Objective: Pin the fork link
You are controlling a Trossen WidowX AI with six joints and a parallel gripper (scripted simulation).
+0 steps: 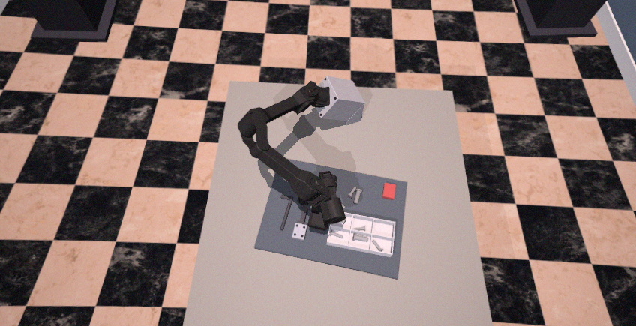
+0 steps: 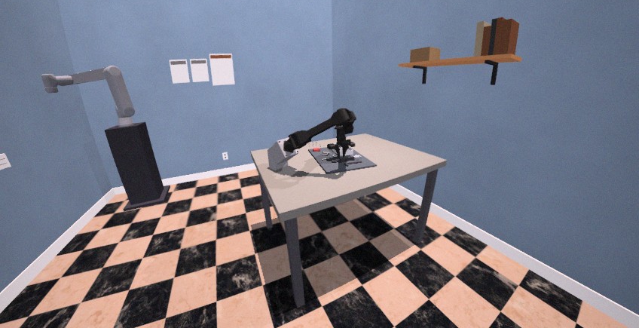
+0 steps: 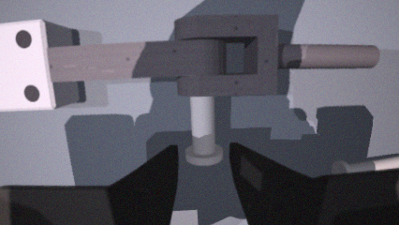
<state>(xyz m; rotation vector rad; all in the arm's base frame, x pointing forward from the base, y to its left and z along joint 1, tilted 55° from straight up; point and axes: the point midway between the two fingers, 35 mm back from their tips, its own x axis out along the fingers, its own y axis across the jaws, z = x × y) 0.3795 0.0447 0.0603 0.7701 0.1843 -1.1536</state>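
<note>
The eye plate lies 5 cm to the right of my hand and 3 cm below it. The rest, counted from my hand: dark fork link (4 cm behind, 5 cm to the right, 3 cm below); pin (2 cm behind, 6 cm to the left, 4 cm below); dark mat (1 cm ahead, 5 cm to the left, 5 cm below).
</note>
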